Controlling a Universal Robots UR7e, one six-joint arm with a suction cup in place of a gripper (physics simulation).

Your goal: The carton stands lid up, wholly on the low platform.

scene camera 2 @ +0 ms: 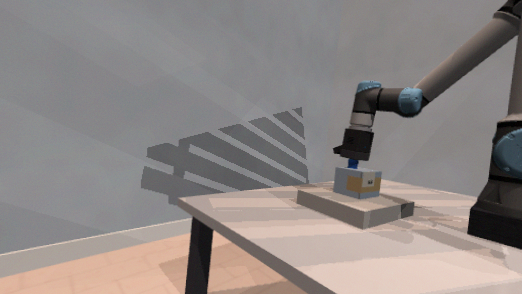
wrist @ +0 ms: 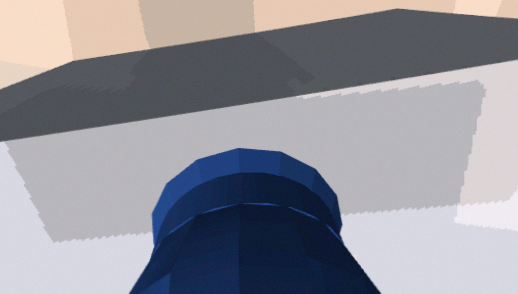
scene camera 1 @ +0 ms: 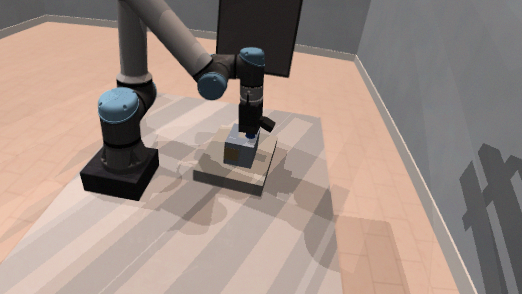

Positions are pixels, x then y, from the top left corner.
Labels:
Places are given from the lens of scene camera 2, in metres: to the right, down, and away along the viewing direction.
carton (scene camera 2: 360,183): 0.32, 0.12, 0.74
low platform (scene camera 2: 365,213): 0.28, 0.17, 0.61
The marked spots on the carton and the low platform are 0.15 m apart.

